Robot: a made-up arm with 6 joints.
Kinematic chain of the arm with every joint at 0, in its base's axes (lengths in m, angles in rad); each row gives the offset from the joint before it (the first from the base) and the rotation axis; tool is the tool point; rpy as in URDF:
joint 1: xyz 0 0 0.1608 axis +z
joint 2: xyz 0 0 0 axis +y
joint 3: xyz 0.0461 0 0.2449 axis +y
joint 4: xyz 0.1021 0 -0.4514 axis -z
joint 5: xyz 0 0 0 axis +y
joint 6: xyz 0.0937 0 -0.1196 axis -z
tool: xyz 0 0 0 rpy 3.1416 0 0
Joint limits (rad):
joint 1: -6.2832..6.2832
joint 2: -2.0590..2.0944
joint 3: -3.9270..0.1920
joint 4: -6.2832..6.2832
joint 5: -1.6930..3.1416
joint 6: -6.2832..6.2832
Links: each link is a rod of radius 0.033 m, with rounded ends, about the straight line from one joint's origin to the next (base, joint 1, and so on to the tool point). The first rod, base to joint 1, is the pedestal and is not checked.
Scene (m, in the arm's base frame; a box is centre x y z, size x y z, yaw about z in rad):
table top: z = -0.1
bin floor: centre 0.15 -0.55 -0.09 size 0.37 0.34 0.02 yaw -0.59
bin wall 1: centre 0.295 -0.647 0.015 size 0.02 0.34 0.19 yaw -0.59
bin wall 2: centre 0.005 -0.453 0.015 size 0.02 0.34 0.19 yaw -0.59
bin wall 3: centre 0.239 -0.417 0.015 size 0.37 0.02 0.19 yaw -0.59
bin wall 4: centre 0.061 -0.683 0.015 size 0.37 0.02 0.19 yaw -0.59
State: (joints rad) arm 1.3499 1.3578 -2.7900 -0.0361 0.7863 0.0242
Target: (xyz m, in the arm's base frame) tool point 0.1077 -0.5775 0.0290
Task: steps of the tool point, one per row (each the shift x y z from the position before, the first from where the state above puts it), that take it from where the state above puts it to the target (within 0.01 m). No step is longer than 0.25 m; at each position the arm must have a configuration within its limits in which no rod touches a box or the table.
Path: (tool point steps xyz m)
1: 0.2143 -0.0965 0.0280
2: 0.1721 -0.1588 0.0298
3: 0.1104 -0.2023 0.0320
4: 0.0376 -0.2207 0.0344
5: -0.0355 -0.2115 0.0366
6: -0.0982 -0.1768 0.0383
7: -0.1415 -0.1232 0.0395
8: -0.1596 -0.0607 0.0396
9: -0.0600 -0.1243 -0.2008
10: -0.1203 -0.0388 -0.2156

